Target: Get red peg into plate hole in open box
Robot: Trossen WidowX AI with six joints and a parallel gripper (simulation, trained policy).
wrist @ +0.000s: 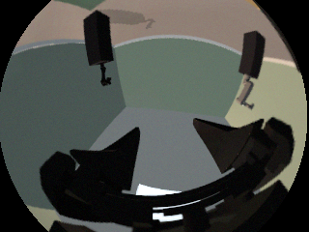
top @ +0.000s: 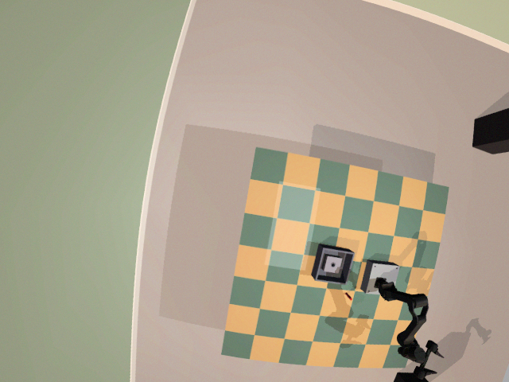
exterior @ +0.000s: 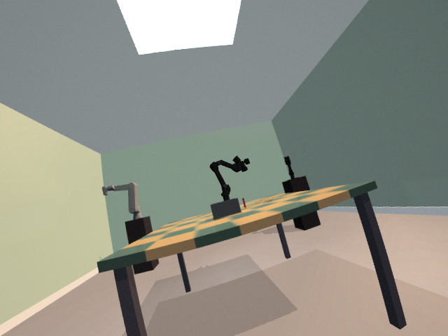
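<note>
Now: gripper tip 41 cm above the red peg, 40 cm short of it and 16 cm to the left of it. The rest, counted from my gripper tip: box (56 cm ahead, 42 cm below, 34 cm to the right); then grey plate (56 cm ahead, 40 cm below, 34 cm to the right).
</note>
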